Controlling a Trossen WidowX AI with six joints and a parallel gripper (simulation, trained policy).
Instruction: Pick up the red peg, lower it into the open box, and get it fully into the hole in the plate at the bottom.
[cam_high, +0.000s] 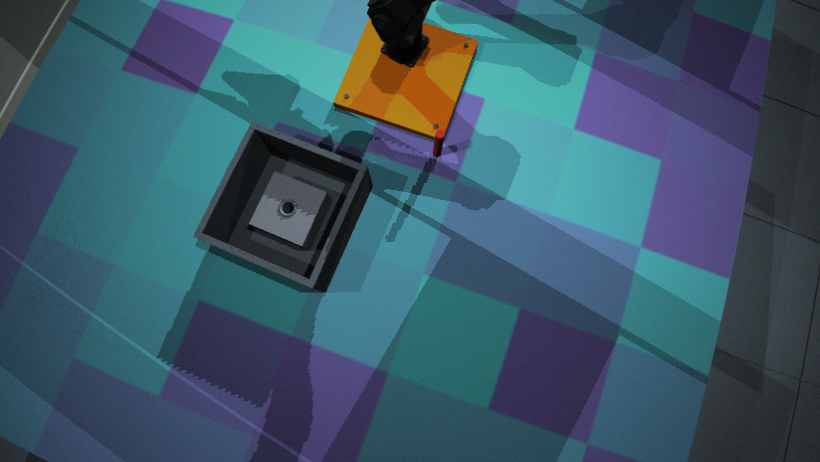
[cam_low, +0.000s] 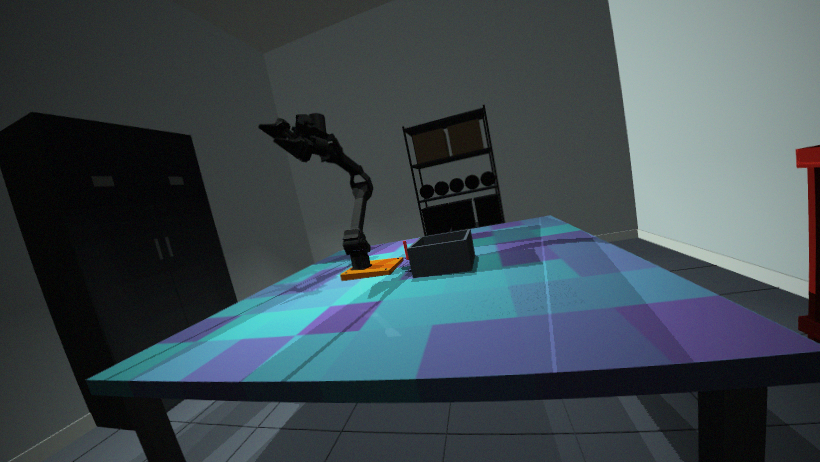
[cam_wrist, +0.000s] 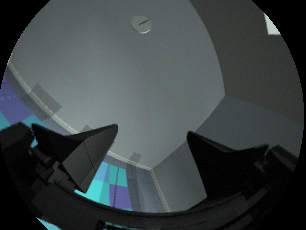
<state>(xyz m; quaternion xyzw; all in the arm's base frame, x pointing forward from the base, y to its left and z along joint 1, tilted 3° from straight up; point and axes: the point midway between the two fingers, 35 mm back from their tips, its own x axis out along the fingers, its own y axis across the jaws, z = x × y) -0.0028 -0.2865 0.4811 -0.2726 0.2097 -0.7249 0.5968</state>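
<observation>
The red peg is 48 cm below my gripper tip, 45 cm to the left of it and 13 cm ahead of it. From my gripper tip the other things lie so: grey plate 47 cm below, 34 cm ahead, 31 cm to the left; then box 49 cm below, 34 cm ahead, 31 cm to the left.
</observation>
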